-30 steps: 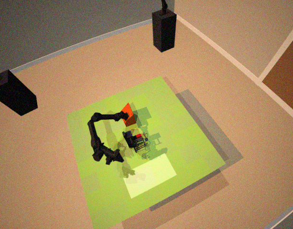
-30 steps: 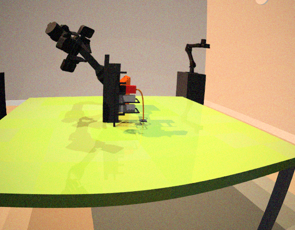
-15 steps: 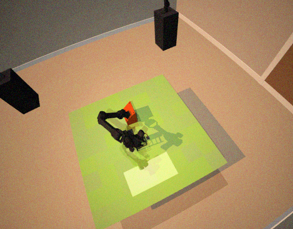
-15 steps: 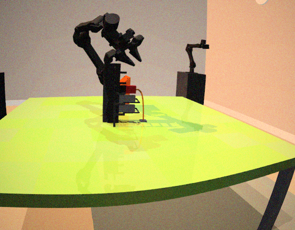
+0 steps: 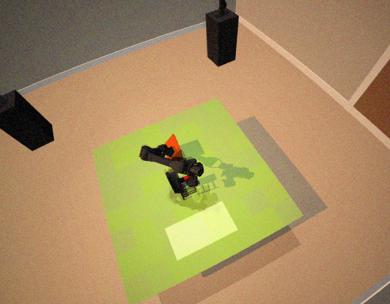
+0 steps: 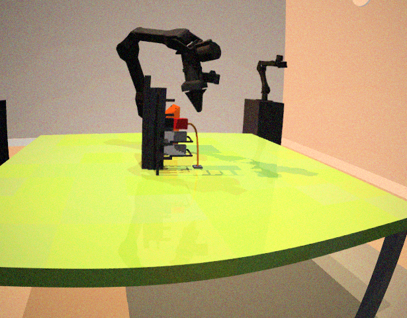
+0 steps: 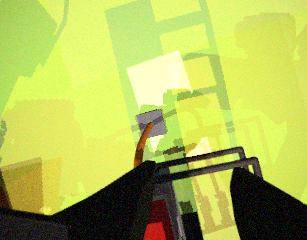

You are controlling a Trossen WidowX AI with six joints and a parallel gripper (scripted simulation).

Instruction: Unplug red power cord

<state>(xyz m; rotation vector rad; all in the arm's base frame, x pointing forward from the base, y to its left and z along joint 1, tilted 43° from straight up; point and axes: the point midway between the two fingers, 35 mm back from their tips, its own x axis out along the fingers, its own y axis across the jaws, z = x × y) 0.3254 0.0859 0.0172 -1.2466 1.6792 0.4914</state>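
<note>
The red plug is 4 cm behind my gripper tip, 7 cm to the right of it and 4 cm below it.
</note>
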